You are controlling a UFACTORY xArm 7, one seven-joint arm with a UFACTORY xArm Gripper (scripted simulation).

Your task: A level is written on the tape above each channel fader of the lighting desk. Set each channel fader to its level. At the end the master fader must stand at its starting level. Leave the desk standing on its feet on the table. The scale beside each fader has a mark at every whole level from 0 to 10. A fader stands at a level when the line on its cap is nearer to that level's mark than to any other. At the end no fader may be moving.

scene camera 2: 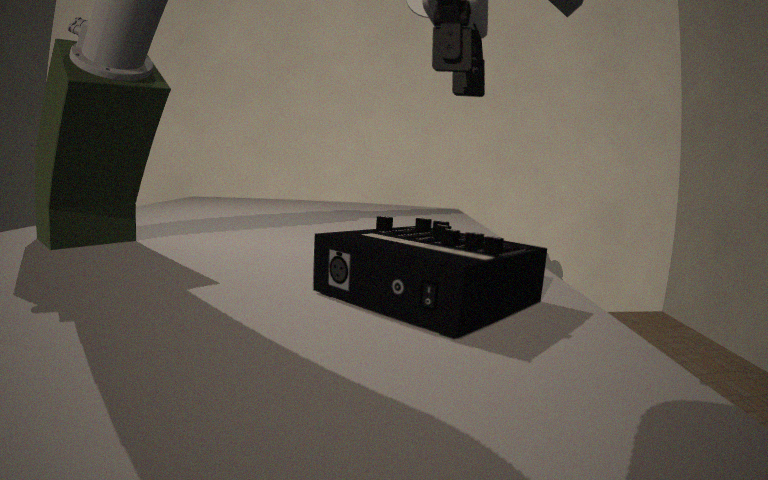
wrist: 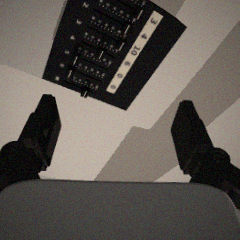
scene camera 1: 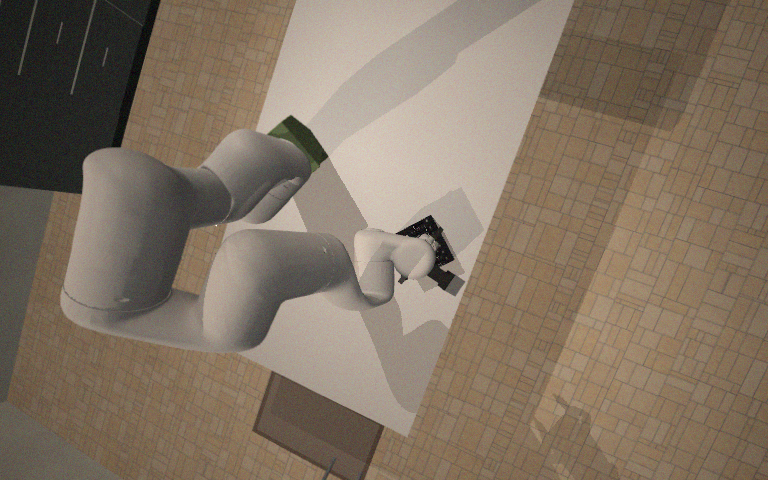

Scene:
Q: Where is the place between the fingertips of my gripper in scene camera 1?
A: At 422, 255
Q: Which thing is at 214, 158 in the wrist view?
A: My gripper.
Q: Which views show my gripper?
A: Scene camera 2, the wrist view and scene camera 1: all of them.

